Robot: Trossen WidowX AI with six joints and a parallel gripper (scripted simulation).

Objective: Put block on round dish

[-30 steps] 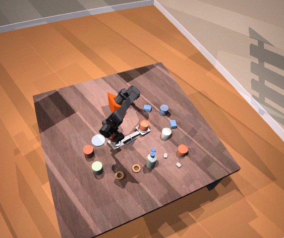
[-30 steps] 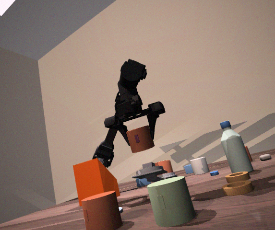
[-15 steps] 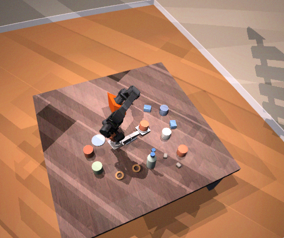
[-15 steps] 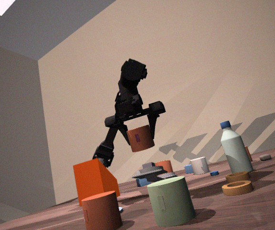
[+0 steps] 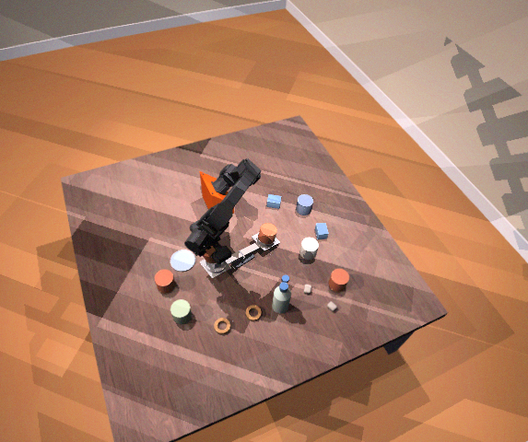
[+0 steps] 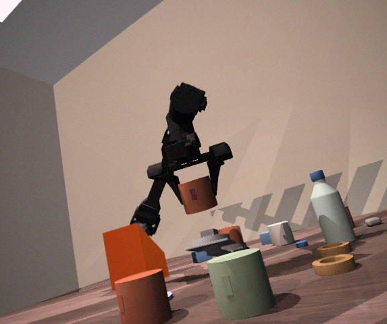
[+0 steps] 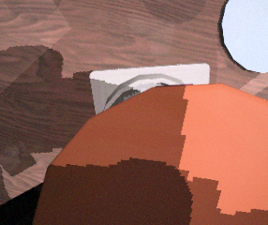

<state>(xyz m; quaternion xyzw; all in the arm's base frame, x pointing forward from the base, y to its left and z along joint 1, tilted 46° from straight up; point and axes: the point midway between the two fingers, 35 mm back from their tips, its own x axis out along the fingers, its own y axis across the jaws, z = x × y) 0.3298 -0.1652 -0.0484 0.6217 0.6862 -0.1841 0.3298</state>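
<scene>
Right now the grey block is 80 mm below my gripper tip and 10 mm to the left of it. Also, from my gripper tip: white cylinder 420 mm to the left, 130 mm below, 70 mm ahead; green cylinder 190 mm to the right, 130 mm below, 110 mm ahead; pale blue round dish 160 mm below, 110 mm behind, 90 mm to the right.
</scene>
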